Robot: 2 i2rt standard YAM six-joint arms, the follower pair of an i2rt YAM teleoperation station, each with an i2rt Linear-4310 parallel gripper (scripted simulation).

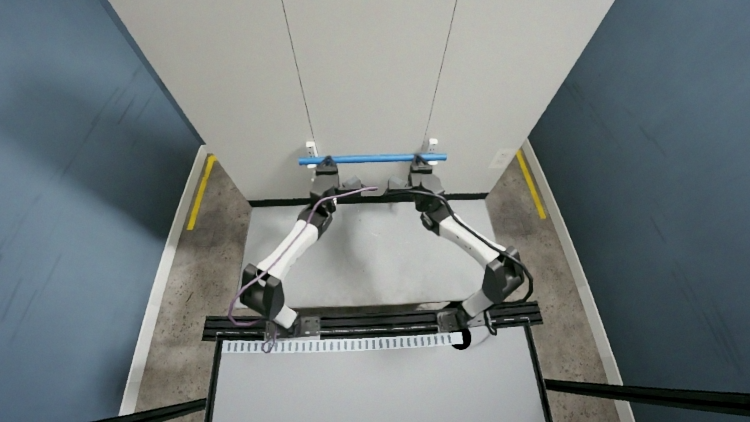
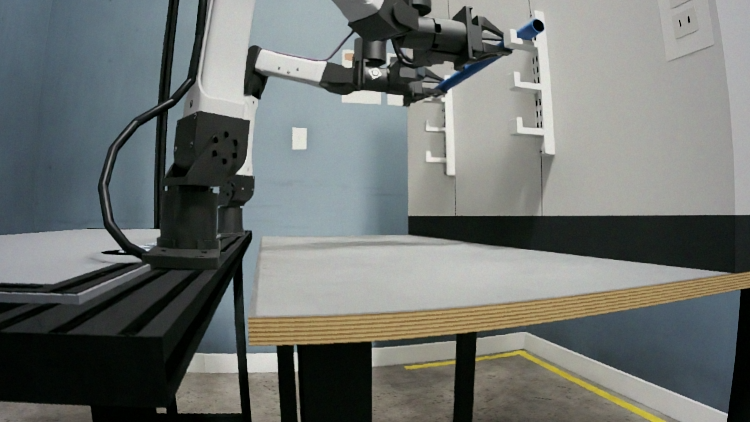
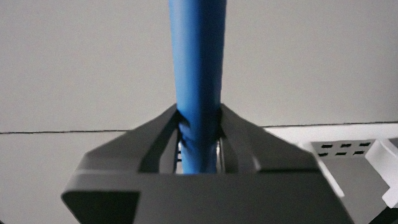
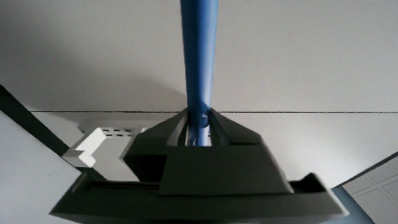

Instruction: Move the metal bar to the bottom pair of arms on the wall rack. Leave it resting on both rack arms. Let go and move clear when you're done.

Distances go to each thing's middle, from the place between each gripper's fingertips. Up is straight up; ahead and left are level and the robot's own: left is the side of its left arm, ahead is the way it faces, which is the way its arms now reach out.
The blue metal bar (image 2: 458,77) lies 150 mm to the right of my left hand.
Right now the blue metal bar is 150 mm to the left of my right hand.
